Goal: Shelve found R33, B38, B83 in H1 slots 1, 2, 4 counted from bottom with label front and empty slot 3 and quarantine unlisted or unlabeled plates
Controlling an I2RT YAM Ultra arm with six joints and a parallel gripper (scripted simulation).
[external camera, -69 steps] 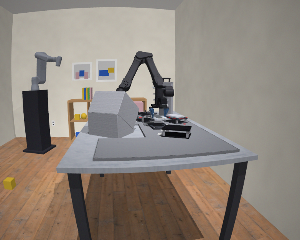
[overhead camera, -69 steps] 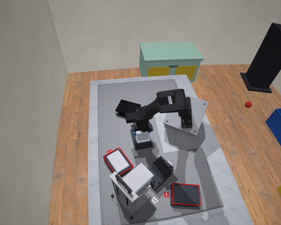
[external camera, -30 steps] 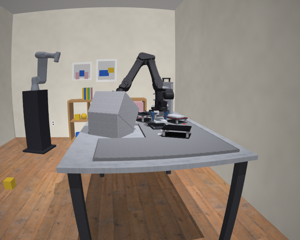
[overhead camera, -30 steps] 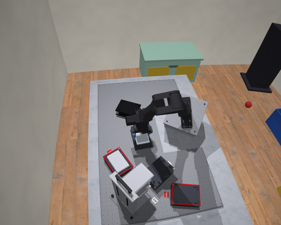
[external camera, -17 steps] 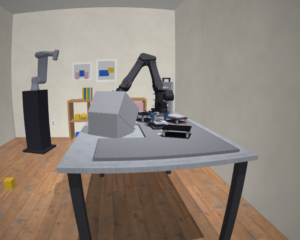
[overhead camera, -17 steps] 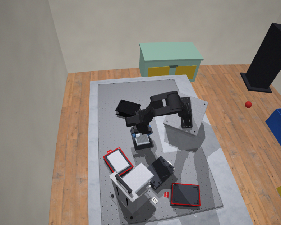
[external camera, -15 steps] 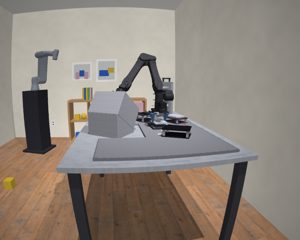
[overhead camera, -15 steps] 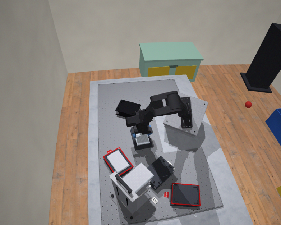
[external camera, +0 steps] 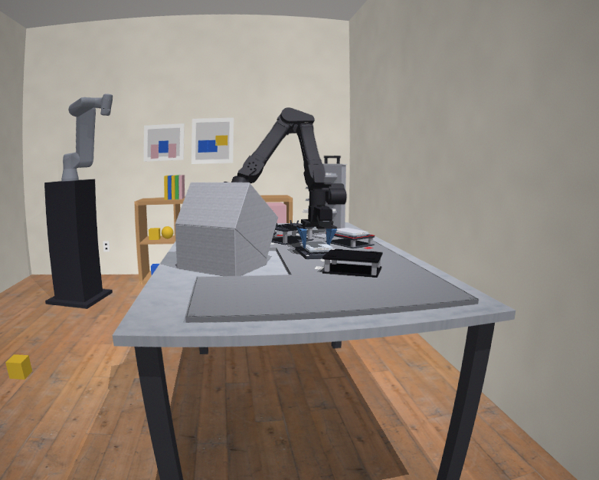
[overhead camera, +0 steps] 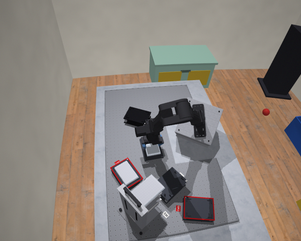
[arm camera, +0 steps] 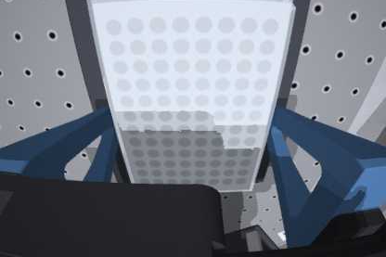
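Now: hand 20 mm above the flat dark nest N6. The rest, counted from my hand: quarantine nest QR1: 200 mm to the left, 130 mm ahead, 10 mm above; RG label: 190 mm behind, 170 mm to the left, 30 mm below; deck label N6: 100 mm to the right, 30 mm below, 30 mm ahead.
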